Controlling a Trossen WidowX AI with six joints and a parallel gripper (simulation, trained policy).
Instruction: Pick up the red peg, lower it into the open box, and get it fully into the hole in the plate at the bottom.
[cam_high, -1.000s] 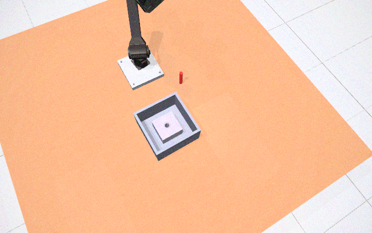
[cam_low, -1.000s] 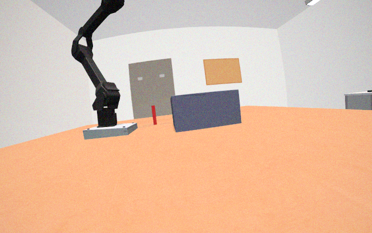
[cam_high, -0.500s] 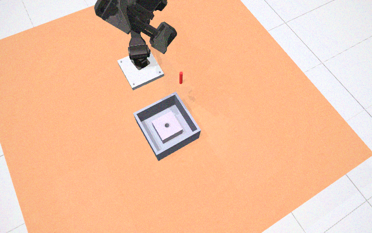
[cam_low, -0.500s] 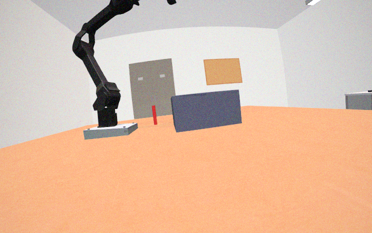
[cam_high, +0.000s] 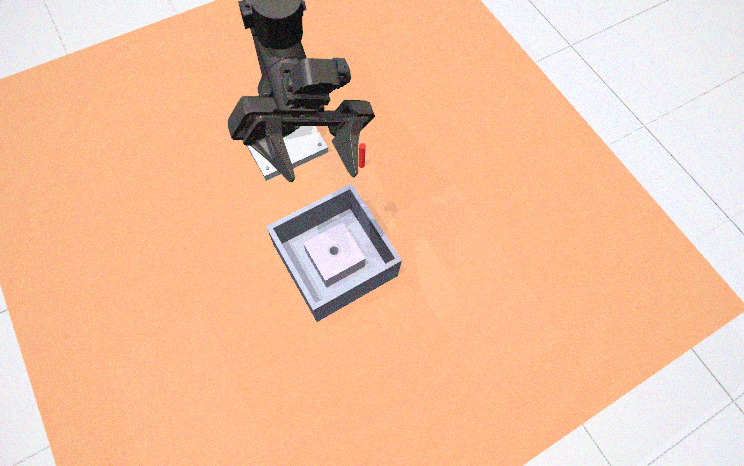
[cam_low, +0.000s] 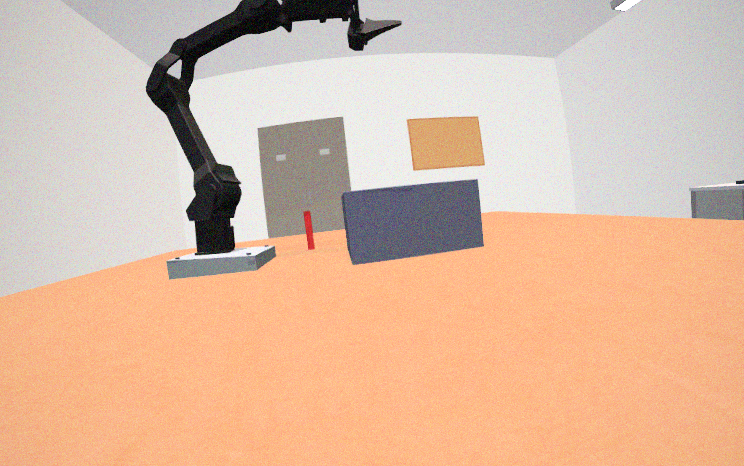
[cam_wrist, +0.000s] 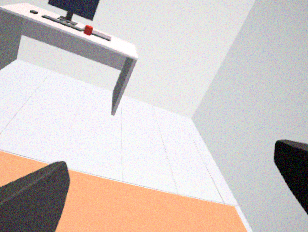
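Now: the red peg 390 mm below my gripper tip, 210 mm to the left of it and 180 mm behind it. The rest, counted from my gripper tip: grey box (410 mm below, 40 mm behind, 30 mm to the left).
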